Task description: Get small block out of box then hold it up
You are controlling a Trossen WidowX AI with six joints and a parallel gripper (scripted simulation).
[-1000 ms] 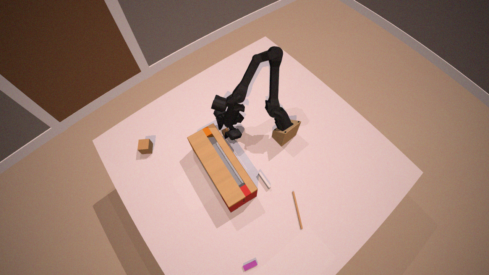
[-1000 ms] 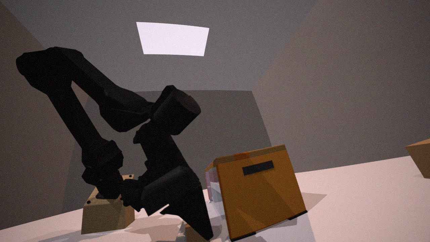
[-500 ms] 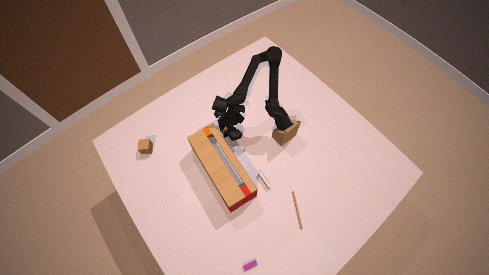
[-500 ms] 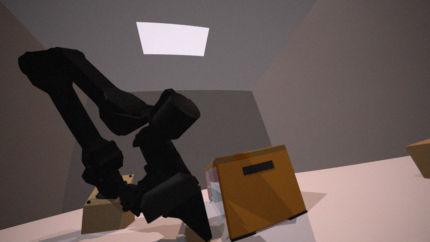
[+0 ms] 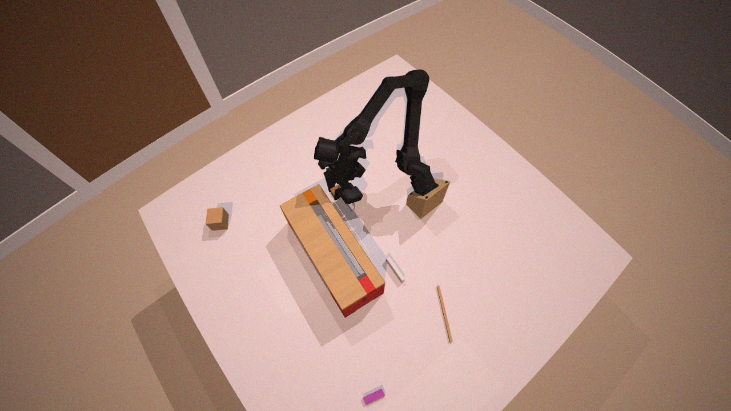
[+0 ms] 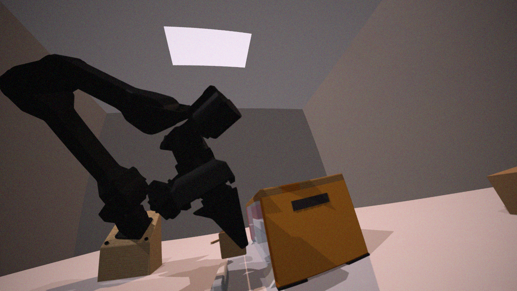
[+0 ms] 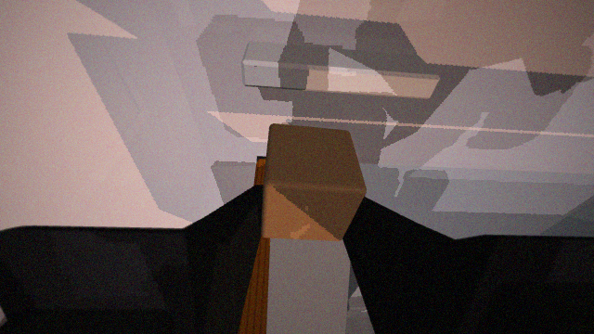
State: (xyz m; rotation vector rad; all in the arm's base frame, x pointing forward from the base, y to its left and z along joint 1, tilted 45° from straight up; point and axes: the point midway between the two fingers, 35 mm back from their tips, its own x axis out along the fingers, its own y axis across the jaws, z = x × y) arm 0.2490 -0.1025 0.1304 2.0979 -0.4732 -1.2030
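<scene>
My gripper tip is now 20 mm past the block and 10 mm below it. From my gripper tip the other things lie so: thin wooden stick (90 mm behind, 520 mm to the left, 60 mm below); wooden box (60 mm ahead, 170 mm to the left).
</scene>
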